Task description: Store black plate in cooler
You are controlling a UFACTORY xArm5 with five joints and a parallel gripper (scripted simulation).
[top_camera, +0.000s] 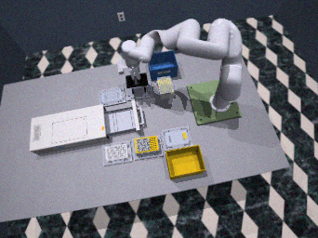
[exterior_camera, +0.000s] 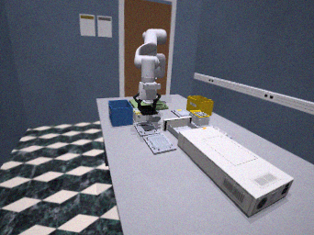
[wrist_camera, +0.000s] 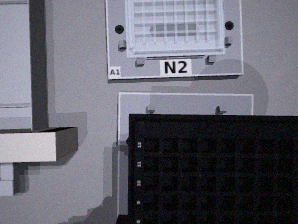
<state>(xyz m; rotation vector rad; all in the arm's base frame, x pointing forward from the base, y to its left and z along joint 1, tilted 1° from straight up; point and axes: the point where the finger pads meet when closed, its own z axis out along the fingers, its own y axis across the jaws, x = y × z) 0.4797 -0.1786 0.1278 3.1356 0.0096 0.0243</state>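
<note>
Right now the cooler drawer is 140 mm ahead of my hand, 200 mm to the left of it and 100 mm below it. Also, from my hand: clear plate: 180 mm ahead, 10 mm to the left, 120 mm below; black plate: 10 mm below; blue bin: 180 mm behind, 130 mm to the right, 100 mm below.
</note>
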